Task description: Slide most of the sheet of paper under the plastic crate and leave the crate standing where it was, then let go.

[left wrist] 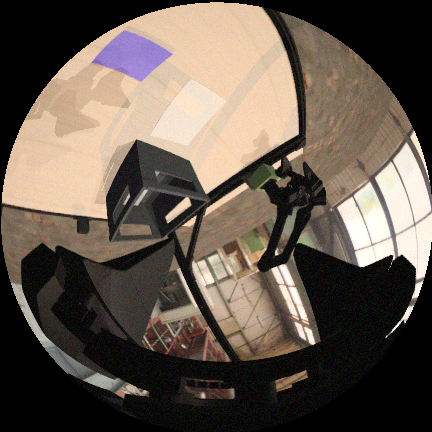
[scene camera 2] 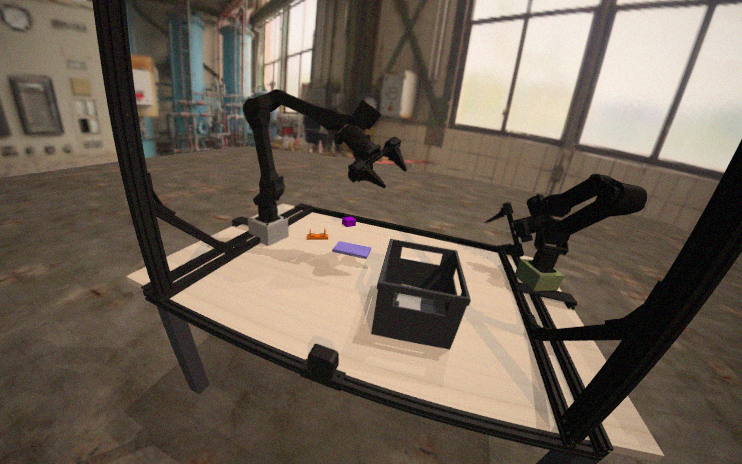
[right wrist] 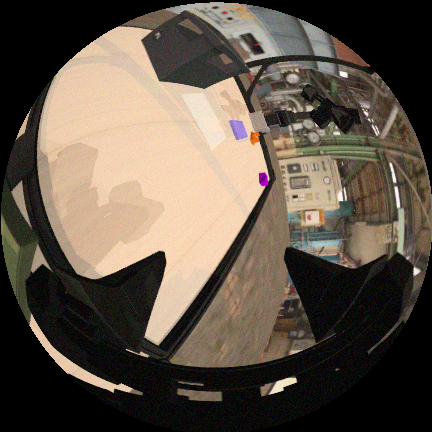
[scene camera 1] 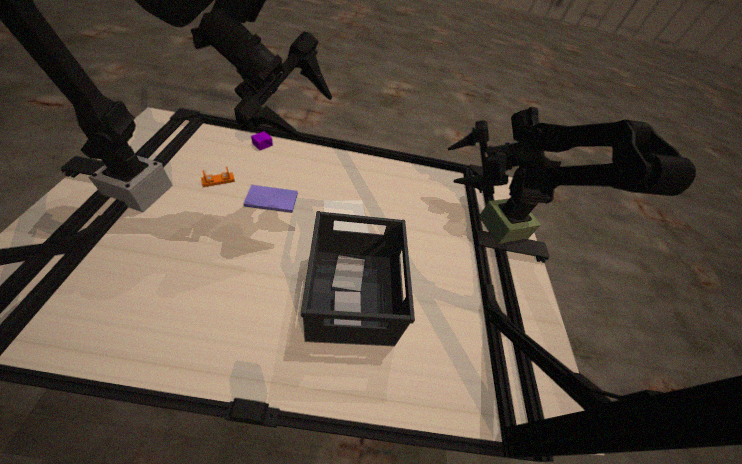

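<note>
The dark crate stands upright. The white sheet of paper lies flat behind it in scene camera 1, partly hidden there by the crate wall. In the left wrist view most or all of the sheet is outside the crate, close to its base. My left gripper is open and empty, high above the far side of the table. My right gripper is open and empty near the right frame rail, away from the sheet and crate.
A violet slab lies left of the sheet in scene camera 1. An orange holder and a purple block lie farther back. Black rails edge the table. Pale patches show inside the crate.
</note>
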